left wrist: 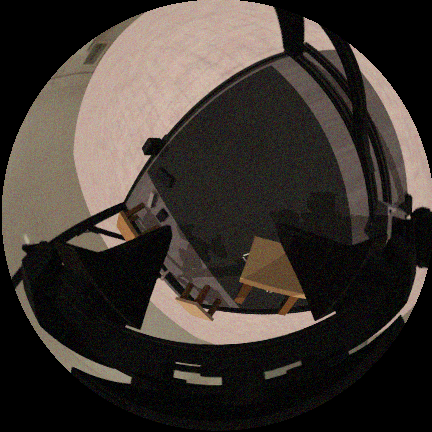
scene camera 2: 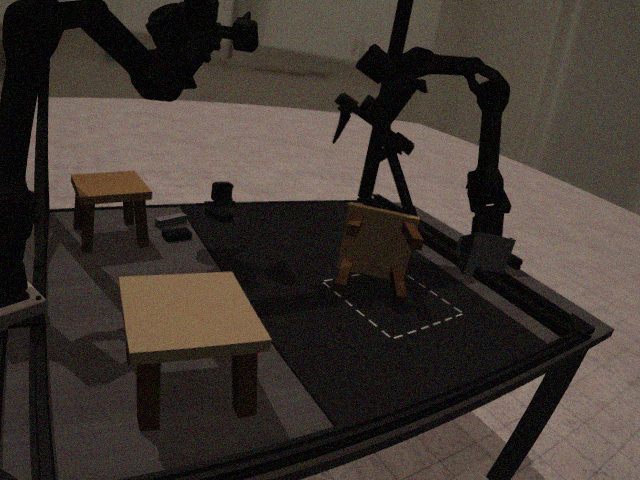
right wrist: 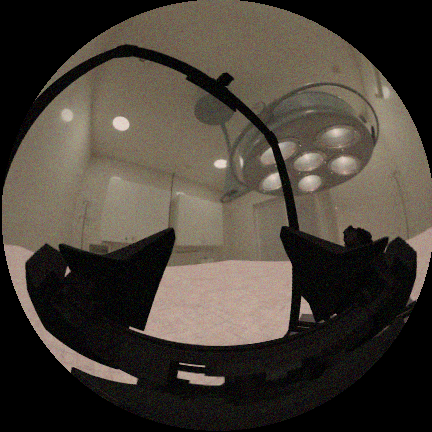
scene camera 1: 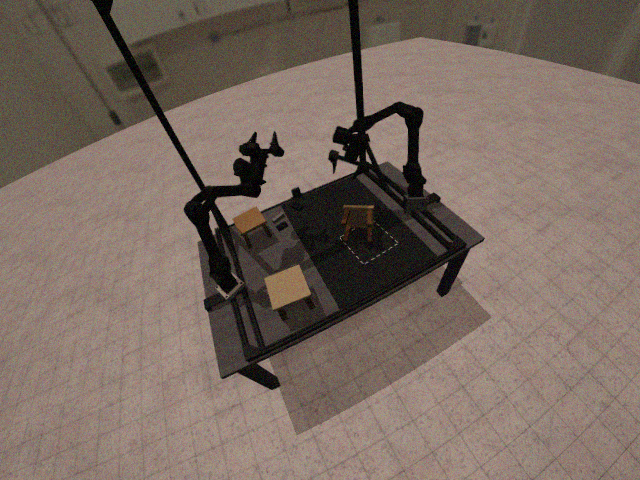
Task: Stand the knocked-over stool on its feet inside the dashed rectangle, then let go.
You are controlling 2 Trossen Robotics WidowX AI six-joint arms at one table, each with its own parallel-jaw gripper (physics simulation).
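Places are measured from the left arm's base along level axes (x ahead, y left, z up), in metres.
Pixels of known places: left gripper, fingertip midpoint: (left wrist: 225,229) (scene camera 2: 350,155) (scene camera 1: 342,176); right gripper, fingertip midpoint: (scene camera 2: 228,10) (right wrist: 228,232) (scene camera 1: 265,131); left arm's base at its link origin: (scene camera 2: 487,238) (scene camera 1: 415,196); right arm's base at its link origin: (scene camera 2: 1,295) (scene camera 1: 229,285).
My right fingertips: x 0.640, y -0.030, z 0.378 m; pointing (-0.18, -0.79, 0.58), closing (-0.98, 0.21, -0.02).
Ahead of a thing's pixels: the offset from my right fingertips to its top centre. "*": to the spot under its first point.
The knocked-over stool {0.193 m left, 0.360 m back, 0.321 m down} (scene camera 1: 358,217) (scene camera 2: 374,250) (left wrist: 265,265) lies on its side on the dark mat, its seat on edge and its legs pointing to the front in scene camera 2. Its lower legs reach over the back part of the dashed rectangle {* 0.356 m left, 0.387 m back, 0.455 m down} (scene camera 1: 364,262) (scene camera 2: 393,337). My left gripper (scene camera 1: 348,169) (scene camera 2: 358,150) (left wrist: 225,229) is open and empty, high above the table and behind the stool. In the left wrist view its right-hand finger covers part of the seat. My right gripper (scene camera 1: 264,134) (right wrist: 228,232) is open and empty, raised high and pointing up, away from the stool.
A pale stool {0.527 m left, 0.101 m back, 0.341 m down} (scene camera 1: 287,286) (scene camera 2: 191,310) (left wrist: 196,308) and an orange stool {0.166 m left, 0.156 m ahead, 0.345 m down} (scene camera 1: 250,220) (scene camera 2: 108,184) (left wrist: 126,226) stand upright at the left of the table in the scene views. A small black block (scene camera 1: 295,192) (scene camera 2: 222,191) (left wrist: 151,146) stands at the back edge.
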